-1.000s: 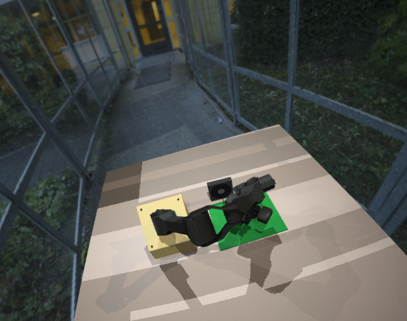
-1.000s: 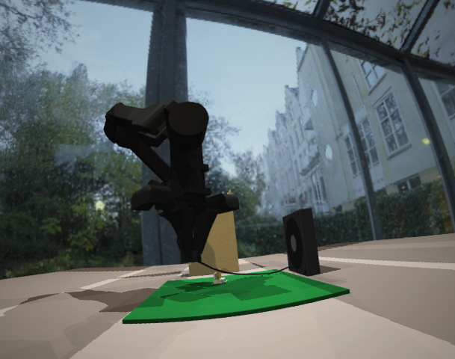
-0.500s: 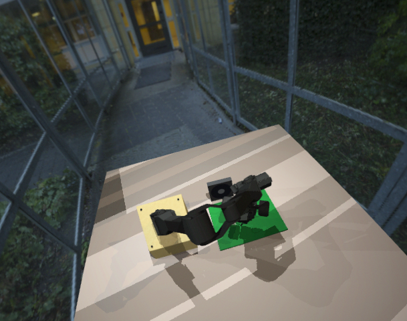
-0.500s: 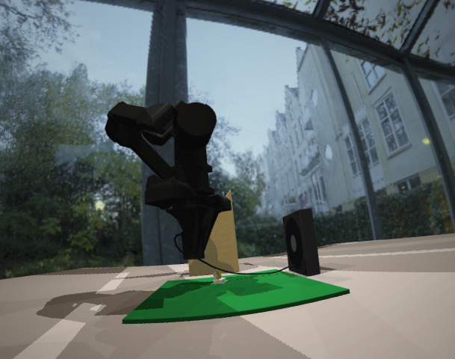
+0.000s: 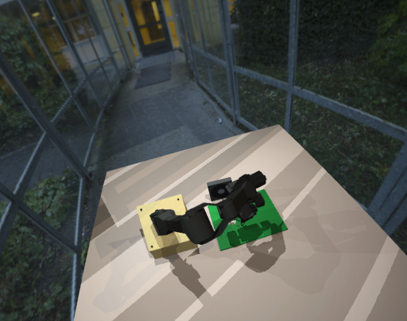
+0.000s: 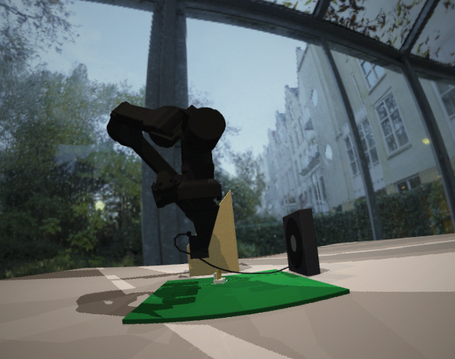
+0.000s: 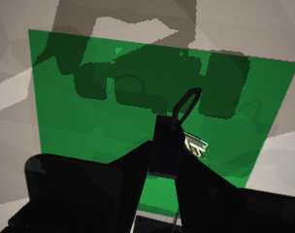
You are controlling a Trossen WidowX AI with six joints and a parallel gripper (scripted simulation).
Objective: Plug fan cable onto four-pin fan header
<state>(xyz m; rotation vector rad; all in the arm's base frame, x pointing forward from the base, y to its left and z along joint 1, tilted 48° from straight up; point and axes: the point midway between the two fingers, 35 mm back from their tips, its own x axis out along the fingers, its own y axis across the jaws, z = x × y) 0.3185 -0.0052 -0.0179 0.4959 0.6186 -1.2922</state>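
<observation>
The black plug lies 1 cm to the right of my gripper tip and 1 cm above it. Round my gripper tip: black fan 7 cm behind, 17 cm to the left, 1 cm below; then green board 2 cm ahead, 4 cm to the left, 8 cm below.
</observation>
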